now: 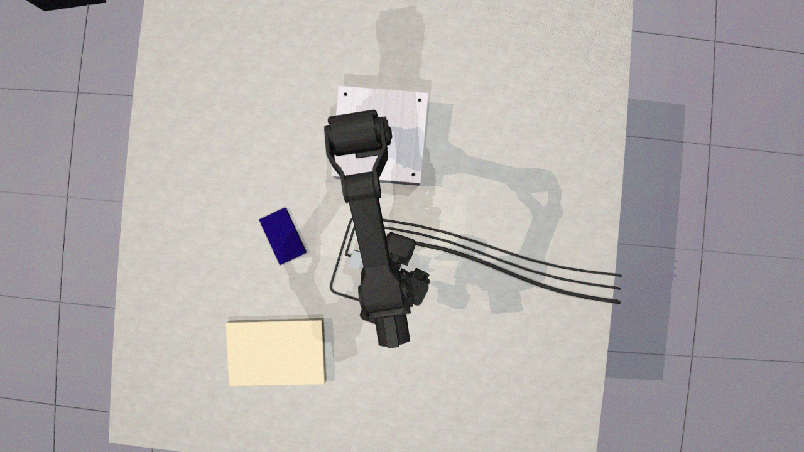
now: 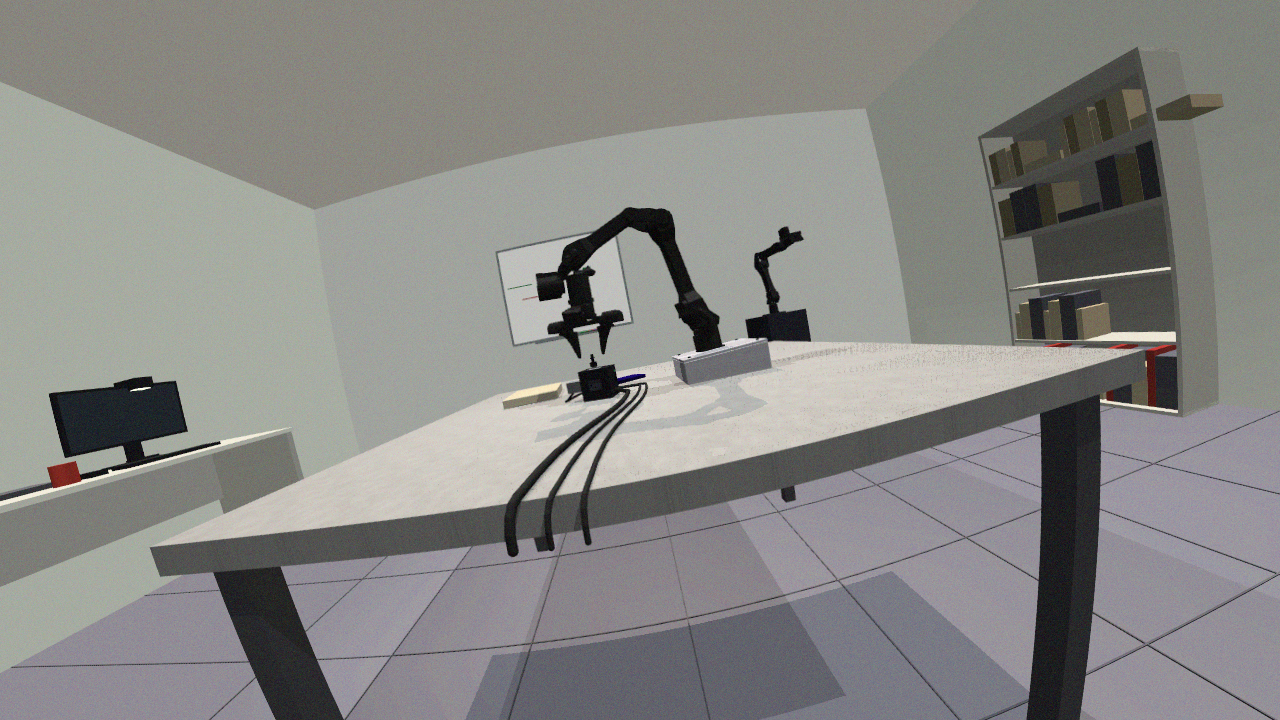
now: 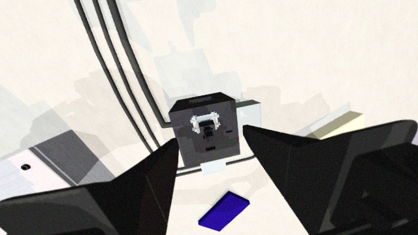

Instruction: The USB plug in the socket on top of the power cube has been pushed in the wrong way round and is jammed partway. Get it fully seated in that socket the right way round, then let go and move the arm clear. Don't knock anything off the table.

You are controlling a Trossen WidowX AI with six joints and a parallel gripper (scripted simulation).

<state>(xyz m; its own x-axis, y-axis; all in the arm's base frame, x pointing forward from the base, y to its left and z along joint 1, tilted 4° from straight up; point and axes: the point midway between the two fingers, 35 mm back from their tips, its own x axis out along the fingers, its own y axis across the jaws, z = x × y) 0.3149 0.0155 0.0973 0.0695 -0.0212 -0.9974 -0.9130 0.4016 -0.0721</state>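
Now: gripper tip 20 mm above the USB plug. Also, from my gripper tip: USB socket: 40 mm below; flat blue object: 270 mm to the right, 110 mm behind, 100 mm below; pad: 310 mm to the right, 190 mm ahead, 100 mm below.
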